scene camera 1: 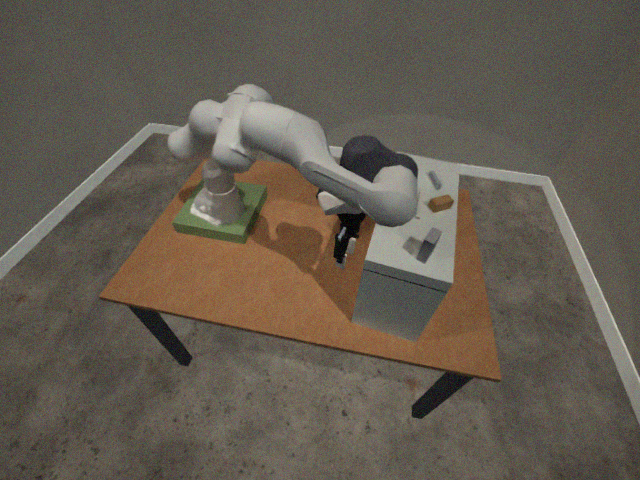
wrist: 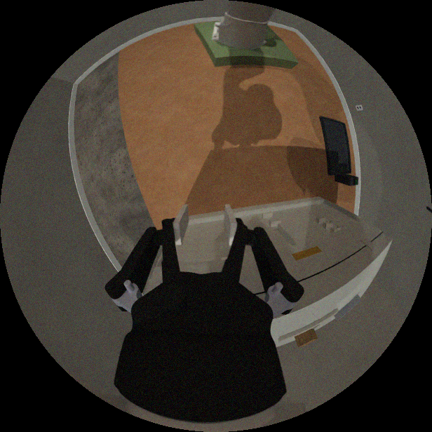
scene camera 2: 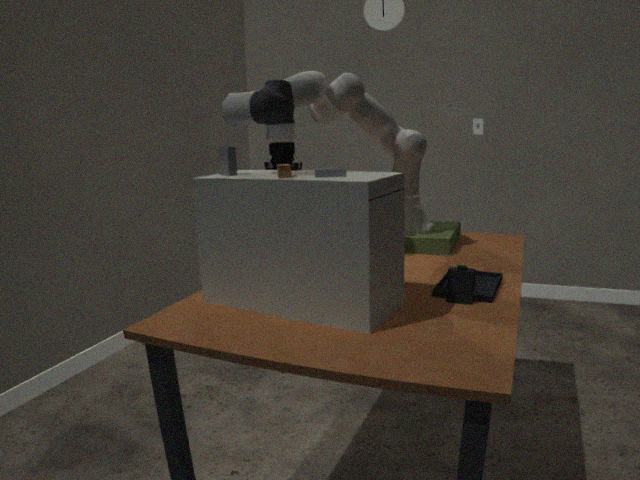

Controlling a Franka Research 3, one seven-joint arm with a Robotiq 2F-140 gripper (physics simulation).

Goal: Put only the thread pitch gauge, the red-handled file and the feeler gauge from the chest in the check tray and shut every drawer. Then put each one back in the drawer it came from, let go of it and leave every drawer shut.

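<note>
The chest [scene camera 1: 398,304] [scene camera 2: 284,242] [wrist: 330,275] stands on the table. Its front shows in the wrist view with small pale handles and an orange strip [wrist: 307,253]; no drawer is seen standing out. The check tray [scene camera 2: 489,285] [wrist: 337,145] is dark and lies beyond the chest's front; no tool can be made out in it. The arm hides it in scene camera 1. My gripper [scene camera 1: 344,253] [wrist: 206,212] is partly open and empty, pointing down in front of the chest's face, near one end. The thread pitch gauge, red-handled file and feeler gauge do not show.
On the chest top are an upright grey block [scene camera 1: 429,244] [scene camera 2: 227,161], an orange block [scene camera 1: 440,203] [scene camera 2: 284,170] [wrist: 306,337] and a flat grey bar [scene camera 1: 434,179] [scene camera 2: 330,172] [wrist: 347,307]. A black block [scene camera 2: 460,285] [wrist: 347,179] stands at the tray's edge.
</note>
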